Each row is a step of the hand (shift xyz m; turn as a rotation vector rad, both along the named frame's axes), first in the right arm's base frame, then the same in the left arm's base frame.
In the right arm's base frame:
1: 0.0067 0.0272 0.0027 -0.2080 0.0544 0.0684
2: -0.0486 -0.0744 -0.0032 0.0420 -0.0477 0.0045
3: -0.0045 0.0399 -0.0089 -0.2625 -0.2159 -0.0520
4: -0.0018 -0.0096 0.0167 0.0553 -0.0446 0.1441
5: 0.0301 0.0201 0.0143 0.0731 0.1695 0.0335
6: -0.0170 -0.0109 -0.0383 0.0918 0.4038 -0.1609
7: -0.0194 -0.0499 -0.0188 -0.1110 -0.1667 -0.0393
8: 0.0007 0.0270 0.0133 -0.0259 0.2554 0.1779
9: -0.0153 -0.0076 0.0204 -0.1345 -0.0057 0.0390
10: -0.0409 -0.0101 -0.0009 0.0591 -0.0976 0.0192
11: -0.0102 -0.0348 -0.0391 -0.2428 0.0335 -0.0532
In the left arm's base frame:
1: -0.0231 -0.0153 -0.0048 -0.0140 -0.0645 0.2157
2: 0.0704 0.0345 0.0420 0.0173 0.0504 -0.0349
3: -0.0212 -0.0353 -0.0003 0.2705 0.0333 0.2097
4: -0.0031 0.0166 0.0094 -0.0769 0.1399 0.0180
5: -0.0330 0.0047 -0.0202 -0.1646 -0.0747 -0.0501
6: 0.0373 -0.0219 -0.0026 -0.2142 -0.3557 -0.1580
7: 0.0534 0.0171 0.0087 0.1786 0.0566 0.0810
8: -0.0277 -0.0105 0.0054 -0.2840 -0.0779 0.1040
9: -0.0025 0.0131 0.0230 0.0231 -0.0161 0.1373
10: 0.0210 -0.0069 0.0359 0.0378 0.1006 -0.0430
11: 0.0525 -0.0032 -0.0089 0.0885 -0.1372 0.1904

